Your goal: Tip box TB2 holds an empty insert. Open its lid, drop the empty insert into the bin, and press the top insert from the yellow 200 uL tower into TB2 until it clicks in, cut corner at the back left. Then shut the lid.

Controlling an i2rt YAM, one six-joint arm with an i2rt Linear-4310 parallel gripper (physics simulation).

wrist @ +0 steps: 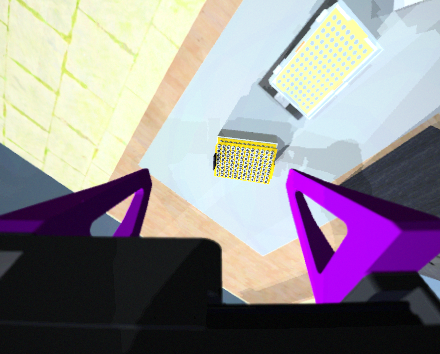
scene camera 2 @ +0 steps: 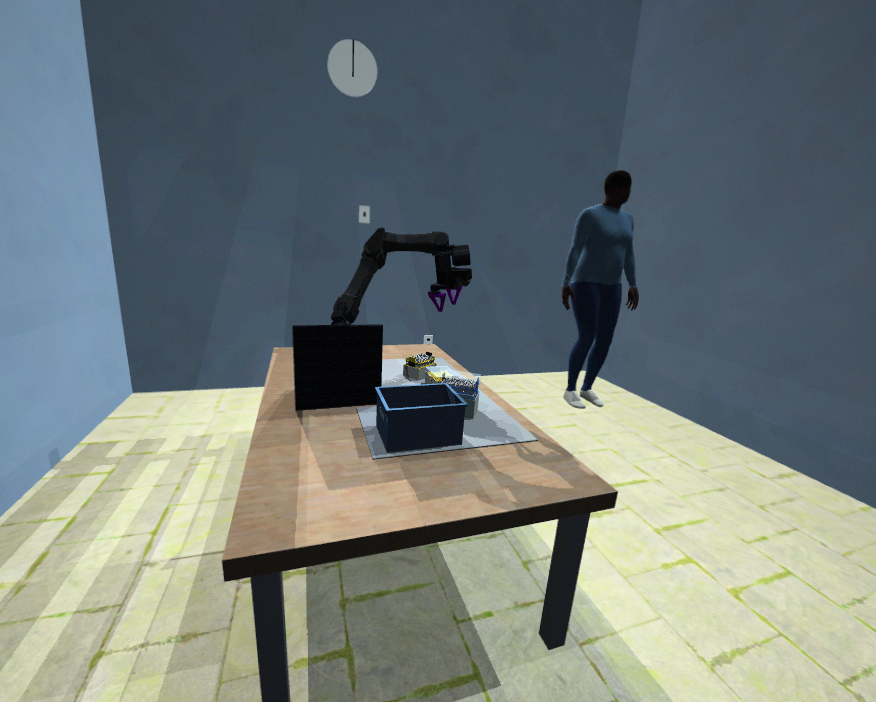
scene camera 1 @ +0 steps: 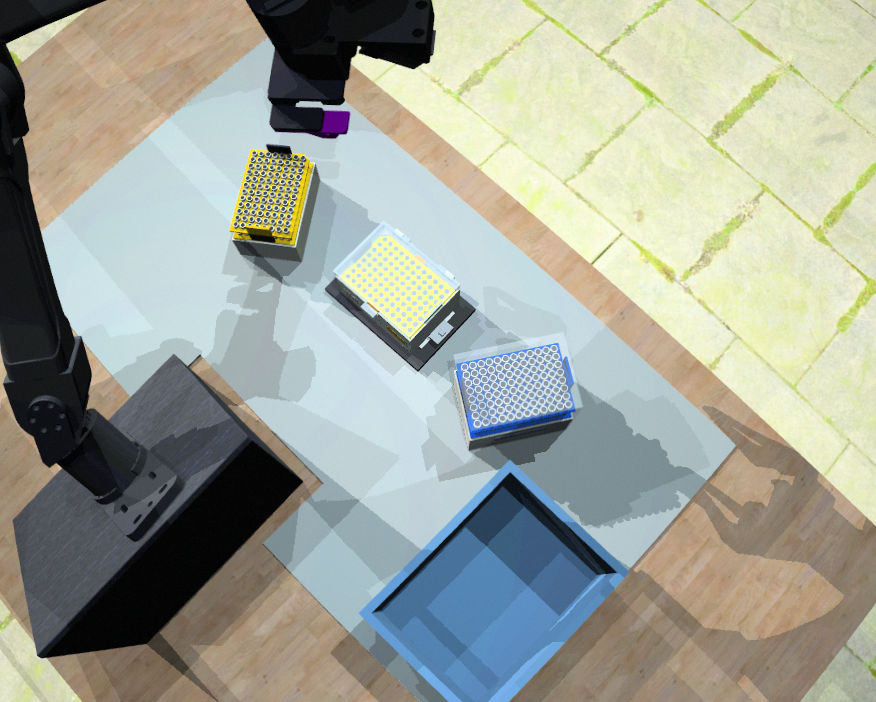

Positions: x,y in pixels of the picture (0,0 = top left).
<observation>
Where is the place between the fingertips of the gripper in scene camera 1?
335,90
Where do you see a grey mat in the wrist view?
At 385,101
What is the gripper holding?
Nothing.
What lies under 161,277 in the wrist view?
The gripper.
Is the gripper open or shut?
Open.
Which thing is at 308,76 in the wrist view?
A tip box TB2.
</observation>
